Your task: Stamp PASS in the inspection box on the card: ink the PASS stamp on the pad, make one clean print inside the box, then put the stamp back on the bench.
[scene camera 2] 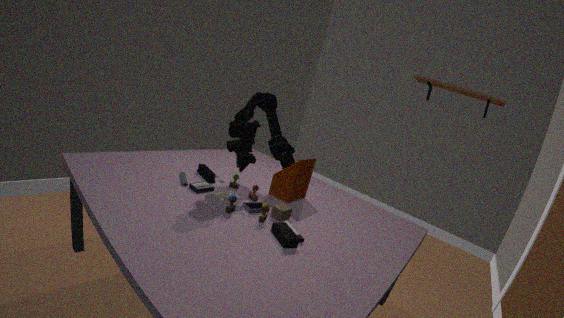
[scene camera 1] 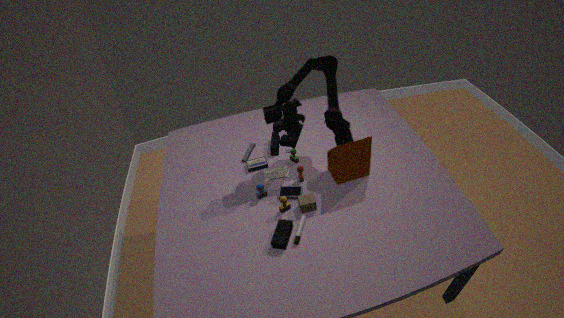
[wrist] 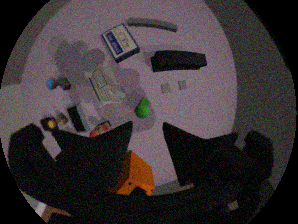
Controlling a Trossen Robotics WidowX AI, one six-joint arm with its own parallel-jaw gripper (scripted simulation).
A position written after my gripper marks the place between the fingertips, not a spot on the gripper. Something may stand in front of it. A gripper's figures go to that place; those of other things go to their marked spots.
My gripper (wrist: 147, 124): 10 cm from the lens. A flat tin (wrist: 121, 44) is 19 cm from the lens.
